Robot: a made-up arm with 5 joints.
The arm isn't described. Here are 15 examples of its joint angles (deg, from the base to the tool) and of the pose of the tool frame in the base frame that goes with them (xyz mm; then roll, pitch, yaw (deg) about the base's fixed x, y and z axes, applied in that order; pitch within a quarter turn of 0, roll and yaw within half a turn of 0).
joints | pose
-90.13 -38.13 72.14 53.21 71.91 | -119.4 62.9 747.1 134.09 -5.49 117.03
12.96 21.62 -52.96 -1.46 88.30 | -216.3 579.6 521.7 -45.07 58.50 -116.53
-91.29 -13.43 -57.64 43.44 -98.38 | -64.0 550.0 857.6 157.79 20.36 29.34
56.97 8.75 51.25 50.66 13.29 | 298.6 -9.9 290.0 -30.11 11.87 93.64
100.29 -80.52 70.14 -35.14 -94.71 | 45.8 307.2 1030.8 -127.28 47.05 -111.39
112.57 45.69 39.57 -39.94 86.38 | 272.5 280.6 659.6 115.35 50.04 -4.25
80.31 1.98 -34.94 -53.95 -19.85 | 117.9 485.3 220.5 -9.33 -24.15 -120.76
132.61 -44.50 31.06 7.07 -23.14 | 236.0 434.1 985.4 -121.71 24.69 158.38
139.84 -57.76 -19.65 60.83 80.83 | -190.2 176.0 1014.2 -139.24 -11.47 17.60
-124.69 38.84 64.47 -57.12 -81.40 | 272.4 176.0 883.5 63.82 69.91 -95.85
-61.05 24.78 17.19 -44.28 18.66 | -205.0 451.1 686.8 -171.01 -54.37 -63.83
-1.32 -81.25 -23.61 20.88 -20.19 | 605.2 347.4 284.2 -15.15 -54.36 90.67
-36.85 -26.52 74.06 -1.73 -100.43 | 111.9 438.2 417.0 76.38 -10.62 -65.98
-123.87 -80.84 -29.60 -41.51 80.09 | -252.4 284.6 14.0 21.86 -31.76 100.29
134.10 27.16 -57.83 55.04 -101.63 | 574.8 221.1 376.8 -30.53 34.61 130.21
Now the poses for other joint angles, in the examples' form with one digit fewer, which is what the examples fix.
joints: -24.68 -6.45 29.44 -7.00 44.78
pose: 83 324 234 -14.5 -29.8 136.8
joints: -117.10 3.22 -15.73 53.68 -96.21
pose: 7 467 941 165.8 55.1 61.8
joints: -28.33 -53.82 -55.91 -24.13 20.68
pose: 344 725 325 -74.6 -35.0 -160.9
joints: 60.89 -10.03 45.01 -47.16 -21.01
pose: 292 507 503 -86.4 -9.2 -166.1
